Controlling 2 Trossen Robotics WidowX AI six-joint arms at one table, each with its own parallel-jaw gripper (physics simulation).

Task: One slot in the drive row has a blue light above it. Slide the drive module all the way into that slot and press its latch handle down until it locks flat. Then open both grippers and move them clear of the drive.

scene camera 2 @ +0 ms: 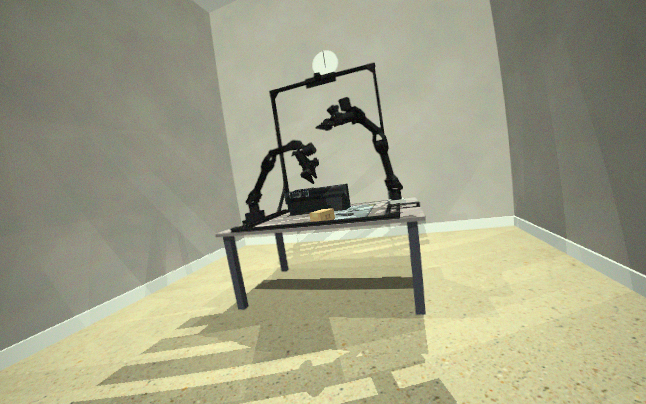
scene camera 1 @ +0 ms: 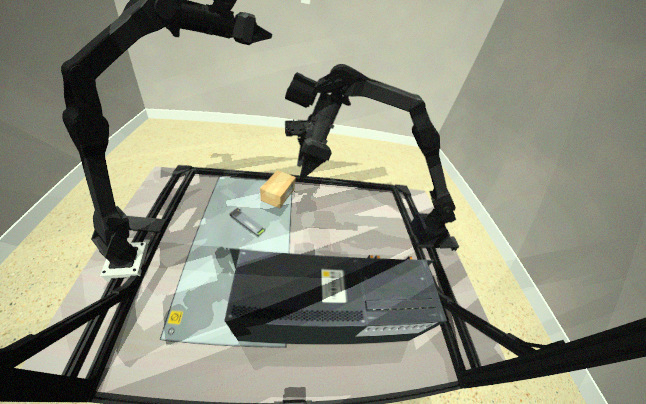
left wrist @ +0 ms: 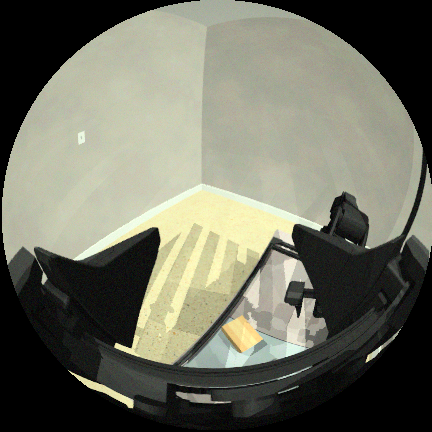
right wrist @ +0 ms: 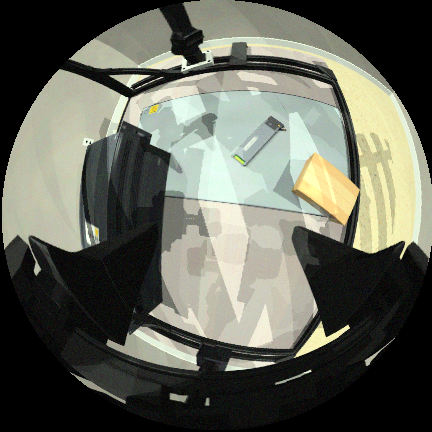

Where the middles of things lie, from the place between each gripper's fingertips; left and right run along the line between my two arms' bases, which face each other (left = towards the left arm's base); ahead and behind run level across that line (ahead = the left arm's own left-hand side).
Labels:
I see my right gripper 160 mm short of the tan cardboard box (scene camera 1: 277, 189), 40 mm to the right of it and 200 mm above it. From my right hand the other things lie so: drive module (right wrist: 270, 126): 30 mm ahead, 150 mm to the left, 230 mm below; pale glass mat (scene camera 1: 197, 313): 40 mm behind, 170 mm to the left, 230 mm below.
I see the tan cardboard box 70 mm behind my left hand, 60 mm to the right of it and 490 mm below it. The rest, counted from my left hand: drive module: 190 mm behind, 60 mm to the left, 510 mm below; then pale glass mat: 270 mm behind, 70 mm to the left, 520 mm below.

